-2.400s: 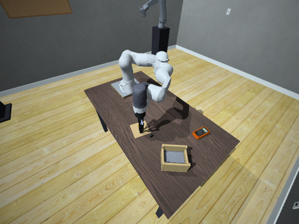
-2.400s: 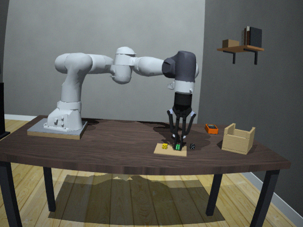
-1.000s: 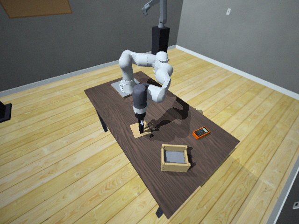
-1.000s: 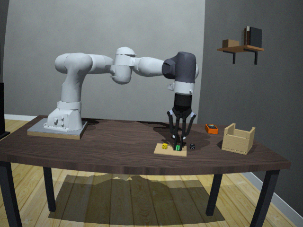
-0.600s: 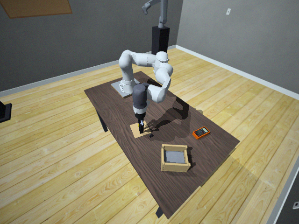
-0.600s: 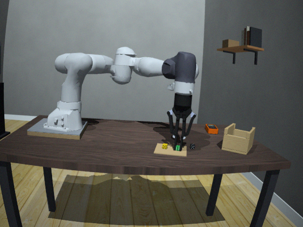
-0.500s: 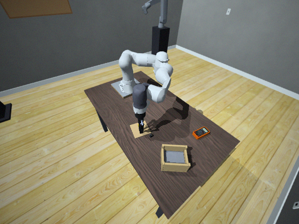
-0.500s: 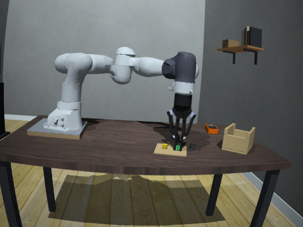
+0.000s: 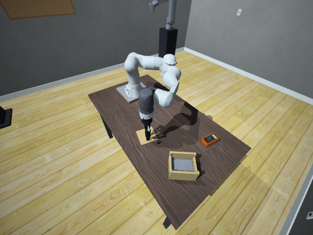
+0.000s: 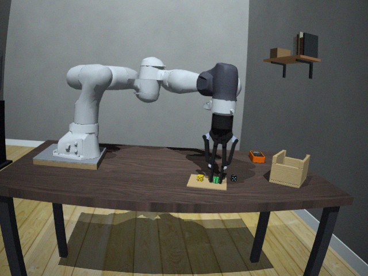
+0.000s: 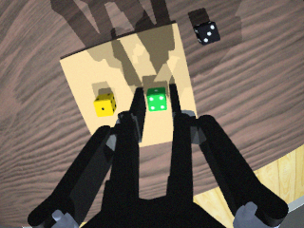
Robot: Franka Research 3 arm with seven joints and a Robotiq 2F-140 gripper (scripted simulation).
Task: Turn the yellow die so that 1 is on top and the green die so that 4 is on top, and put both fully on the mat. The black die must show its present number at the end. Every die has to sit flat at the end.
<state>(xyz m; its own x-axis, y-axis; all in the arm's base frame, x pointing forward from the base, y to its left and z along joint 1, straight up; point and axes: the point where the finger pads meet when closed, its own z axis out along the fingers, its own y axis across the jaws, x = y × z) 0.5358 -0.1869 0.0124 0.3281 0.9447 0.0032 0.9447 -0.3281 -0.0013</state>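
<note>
My gripper is now 30 mm above the green die. Also, from my hand: yellow die 60 mm behind, 20 mm to the left, 30 mm below; black die 80 mm ahead, 40 mm to the left, 30 mm below; tan mat 30 mm behind, 10 mm to the left, 40 mm below.
</note>
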